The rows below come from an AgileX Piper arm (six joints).
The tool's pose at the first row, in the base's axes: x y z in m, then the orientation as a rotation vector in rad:
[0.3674, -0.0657, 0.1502, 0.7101, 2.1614, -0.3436]
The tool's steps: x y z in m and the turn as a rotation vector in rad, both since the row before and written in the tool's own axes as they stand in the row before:
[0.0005, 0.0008, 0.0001, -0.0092, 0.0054, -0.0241]
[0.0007, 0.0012, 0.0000, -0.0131, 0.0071, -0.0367]
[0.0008, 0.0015, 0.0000, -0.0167, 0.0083, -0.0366]
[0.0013, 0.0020, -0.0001, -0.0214, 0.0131, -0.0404]
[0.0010, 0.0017, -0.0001, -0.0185, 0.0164, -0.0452]
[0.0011, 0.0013, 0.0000, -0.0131, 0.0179, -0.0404]
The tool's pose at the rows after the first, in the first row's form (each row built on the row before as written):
[0.3677, -0.0649, 0.1497, 0.6810, 2.1768, -0.3445]
[0.3680, -0.0637, 0.1491, 0.6366, 2.1987, -0.3472]
[0.3684, -0.0622, 0.1484, 0.5903, 2.2212, -0.3454]
[0.3686, -0.0601, 0.1474, 0.5383, 2.2492, -0.3390]
[0.3687, -0.0583, 0.1466, 0.4828, 2.2809, -0.3375]
[0.3686, -0.0569, 0.1457, 0.4352, 2.3114, -0.3394]

